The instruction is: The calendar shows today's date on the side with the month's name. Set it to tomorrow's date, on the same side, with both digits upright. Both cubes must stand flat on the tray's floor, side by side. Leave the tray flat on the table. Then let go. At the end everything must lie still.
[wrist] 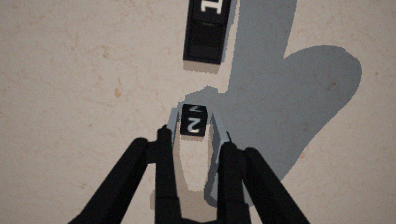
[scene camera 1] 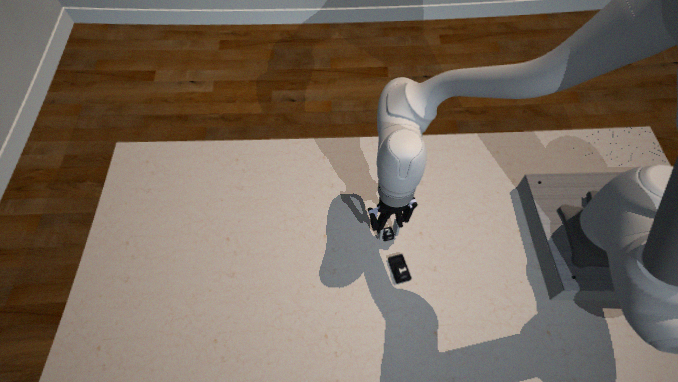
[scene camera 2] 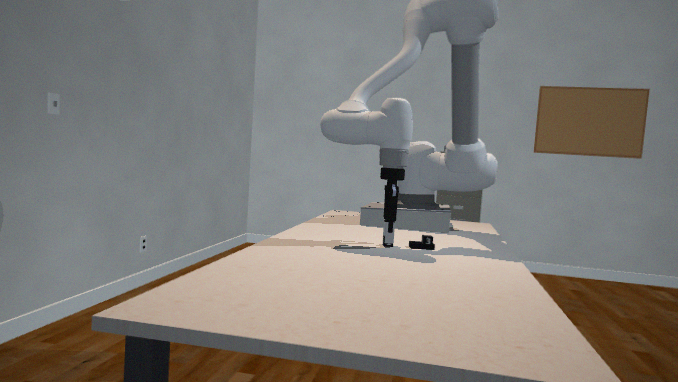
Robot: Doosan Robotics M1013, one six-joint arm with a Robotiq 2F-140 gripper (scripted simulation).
Labels:
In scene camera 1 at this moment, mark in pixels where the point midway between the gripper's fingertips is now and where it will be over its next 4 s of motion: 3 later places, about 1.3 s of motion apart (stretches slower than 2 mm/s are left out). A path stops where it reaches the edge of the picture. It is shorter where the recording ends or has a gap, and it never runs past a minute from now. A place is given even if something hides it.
My gripper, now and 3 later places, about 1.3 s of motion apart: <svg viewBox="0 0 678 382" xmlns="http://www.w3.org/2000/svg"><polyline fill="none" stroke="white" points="387,234 389,218 401,246 399,256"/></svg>

